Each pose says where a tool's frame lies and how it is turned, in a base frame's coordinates. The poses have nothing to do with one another.
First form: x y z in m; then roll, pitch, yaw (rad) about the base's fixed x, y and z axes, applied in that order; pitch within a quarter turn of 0, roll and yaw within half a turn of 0.
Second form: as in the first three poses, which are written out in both.
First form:
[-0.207, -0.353, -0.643, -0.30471, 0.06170, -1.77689]
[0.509, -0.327, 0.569, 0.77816, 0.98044, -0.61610]
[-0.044, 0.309, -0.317, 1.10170, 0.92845, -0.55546]
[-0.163, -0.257, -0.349, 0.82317, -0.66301, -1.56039]
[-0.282, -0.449, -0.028, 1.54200, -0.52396, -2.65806]
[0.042, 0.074, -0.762, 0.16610, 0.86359, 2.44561]
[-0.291, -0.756, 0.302, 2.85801, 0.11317, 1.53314]
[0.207, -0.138, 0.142, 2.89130, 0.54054, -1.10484]
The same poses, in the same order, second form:
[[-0.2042, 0.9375, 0.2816, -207], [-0.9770, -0.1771, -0.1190, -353], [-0.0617, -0.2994, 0.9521, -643], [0, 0, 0, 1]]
[[0.4543, 0.8875, 0.0772, 509], [-0.3217, 0.2443, -0.9148, -327], [-0.8307, 0.3908, 0.3965, 569], [0, 0, 0, 1]]
[[0.5090, 0.8452, -0.1628, -44], [-0.3159, 0.0075, -0.9488, 309], [-0.8007, 0.5344, 0.2708, -317], [0, 0, 0, 1]]
[[0.0082, 0.6752, -0.7376, -163], [-0.7881, 0.4584, 0.4108, -257], [0.6155, 0.5779, 0.5359, -349], [0, 0, 0, 1]]
[[-0.7666, 0.4562, -0.4520, -282], [-0.4025, 0.2070, 0.8917, -449], [0.5003, 0.8655, 0.0249, -28], [0, 0, 0, 1]]
[[-0.4986, -0.7288, -0.4693, 42], [0.4166, -0.6763, 0.6076, 74], [-0.7602, 0.1074, 0.6408, -762], [0, 0, 0, 1]]
[[0.0374, 0.9606, 0.2755, -291], [0.9929, -0.0046, -0.1189, -756], [-0.1129, 0.2780, -0.9539, 302], [0, 0, 0, 1]]
[[0.3852, -0.8083, -0.4453, 207], [-0.7660, -0.5491, 0.3341, -138], [-0.5146, 0.2124, -0.8307, 142], [0, 0, 0, 1]]

